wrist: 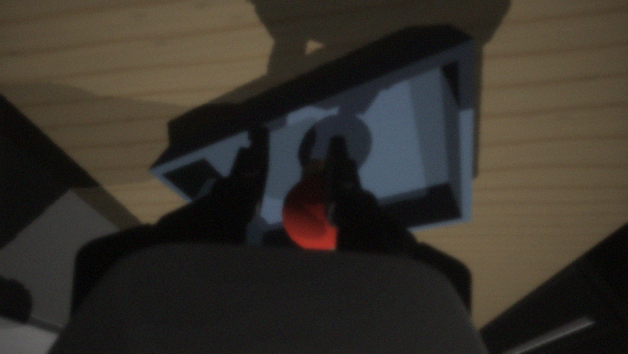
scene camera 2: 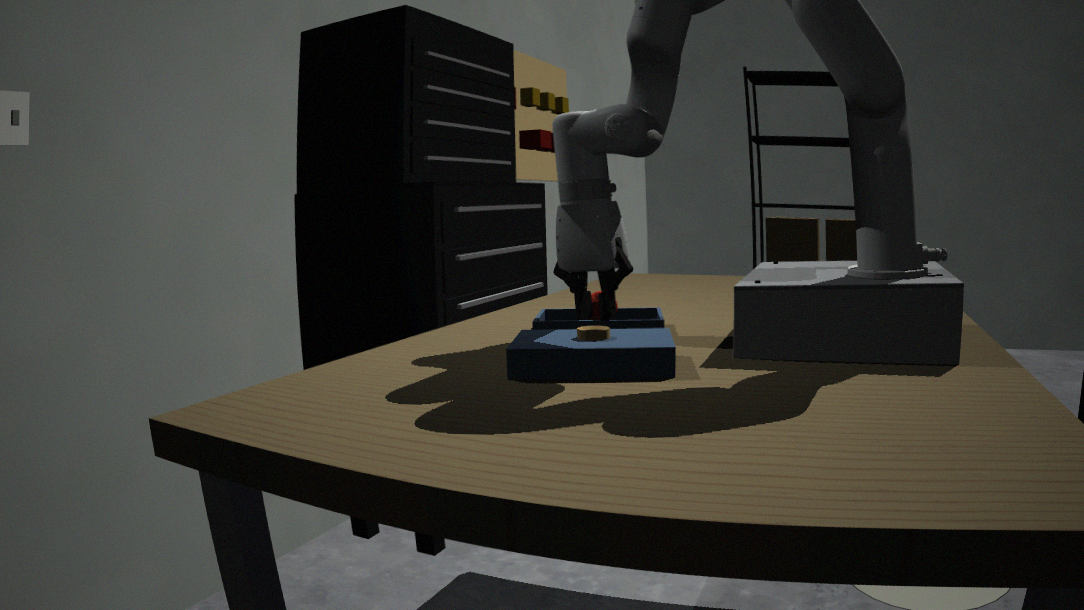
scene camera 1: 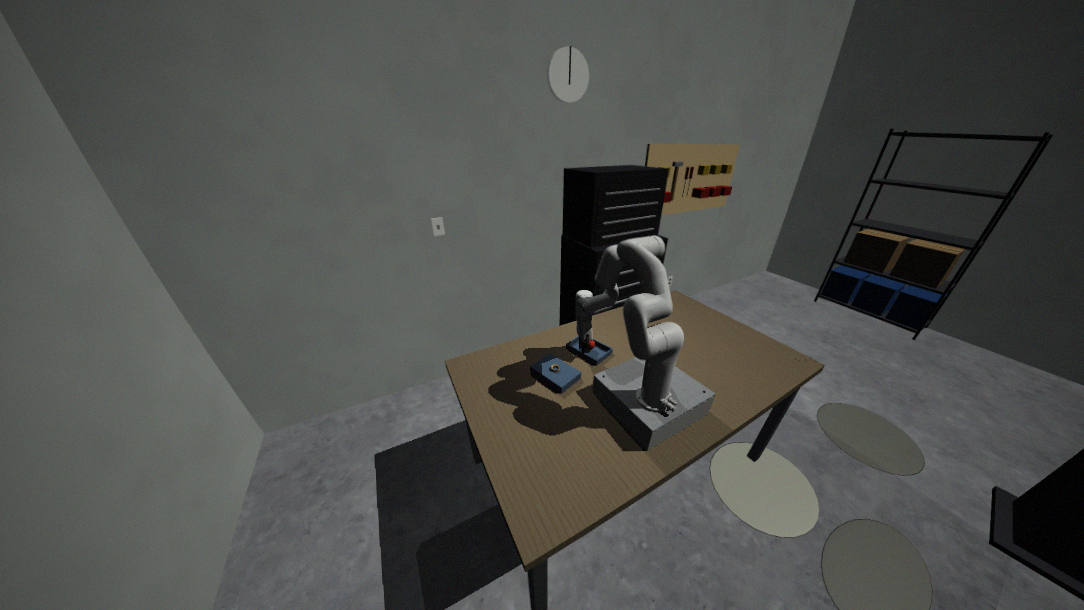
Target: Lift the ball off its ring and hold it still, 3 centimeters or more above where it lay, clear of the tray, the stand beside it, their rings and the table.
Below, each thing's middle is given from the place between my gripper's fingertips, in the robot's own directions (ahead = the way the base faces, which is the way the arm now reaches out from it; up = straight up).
Labels:
Right now the blue tray [scene camera 2: 626, 318] is 4 cm to the right of my hand and 1 cm below it. The rest, counted from my hand: blue stand [scene camera 2: 589, 352] 4 cm behind, 20 cm to the left.

